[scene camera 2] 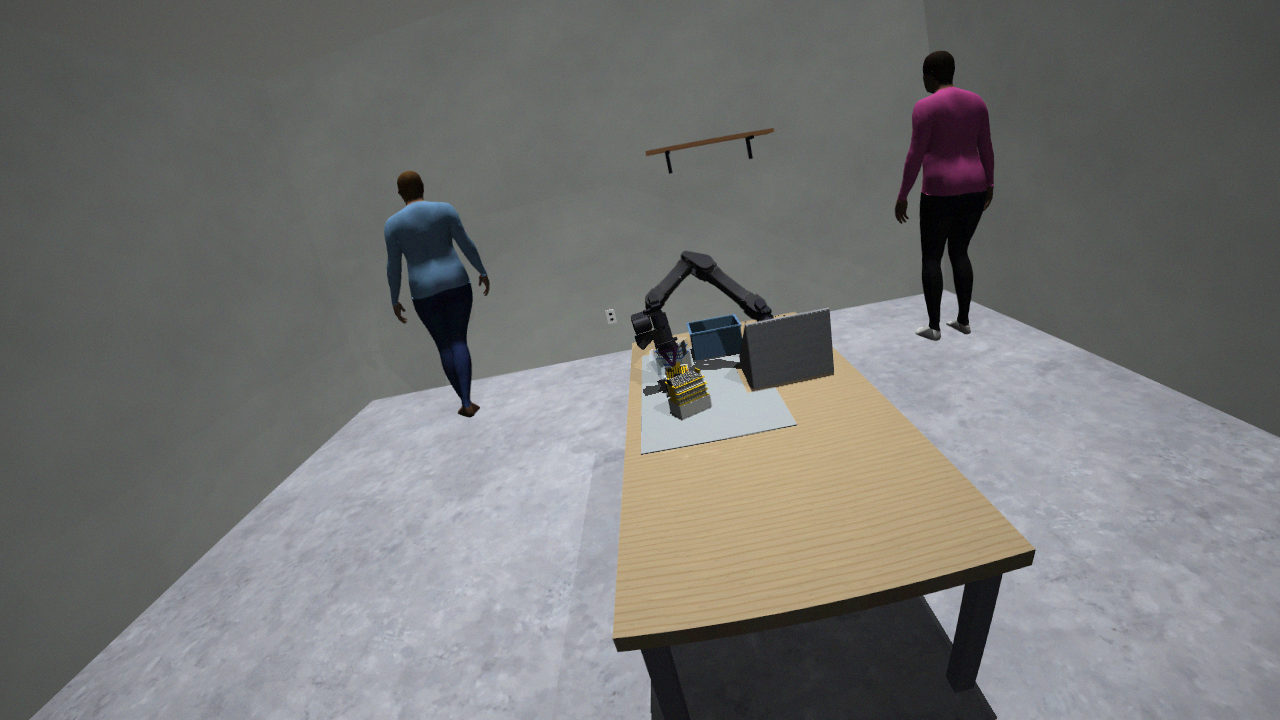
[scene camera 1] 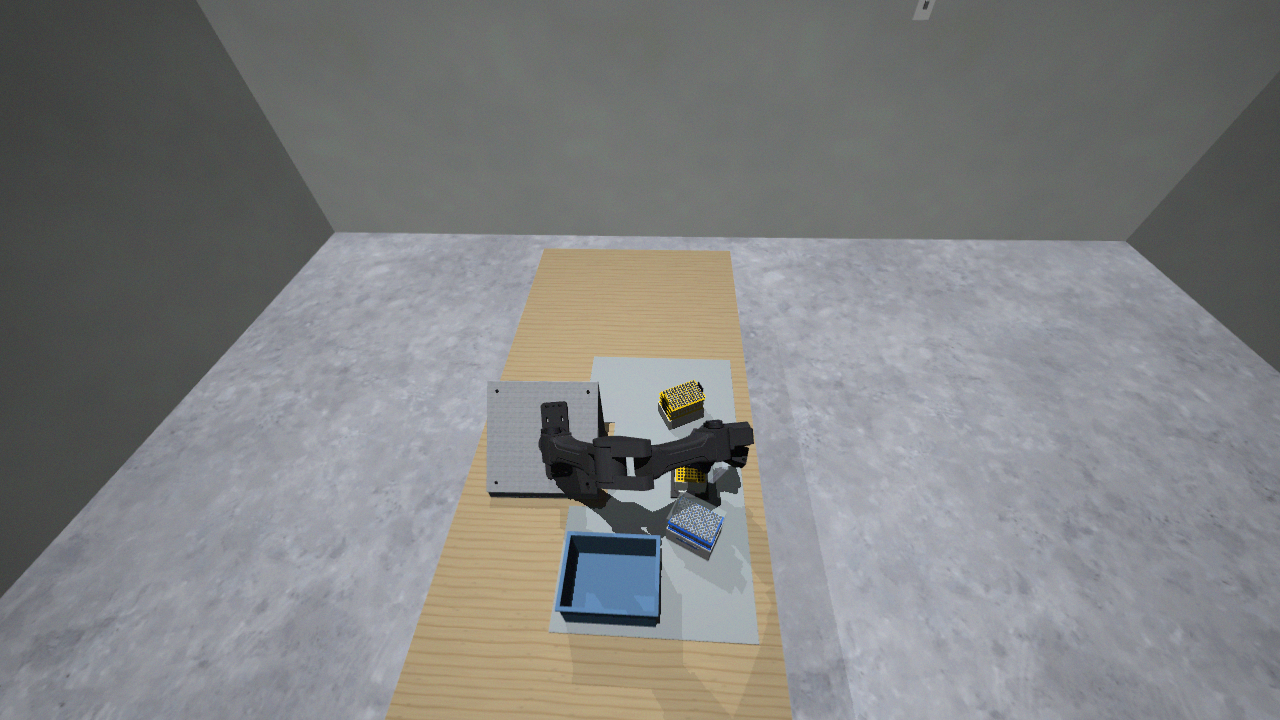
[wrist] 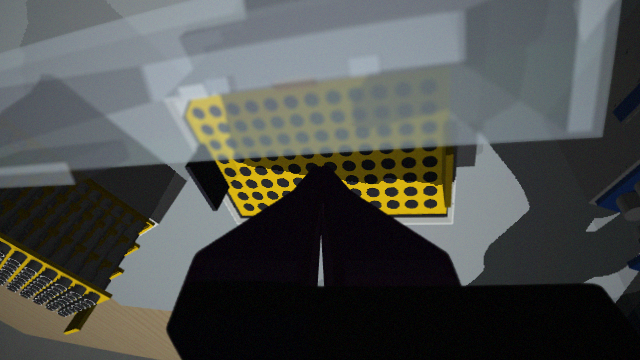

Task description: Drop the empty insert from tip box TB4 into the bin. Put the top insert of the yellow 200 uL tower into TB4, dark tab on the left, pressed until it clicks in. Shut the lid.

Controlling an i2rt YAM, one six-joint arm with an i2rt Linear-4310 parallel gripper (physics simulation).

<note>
The gripper [wrist: 321, 179] is shut, holding nothing. Also in view: a blue tip box [wrist: 596, 165]. Further things: a clear lid [wrist: 147, 89] and a blue bin [scene camera 2: 713, 337].
</note>
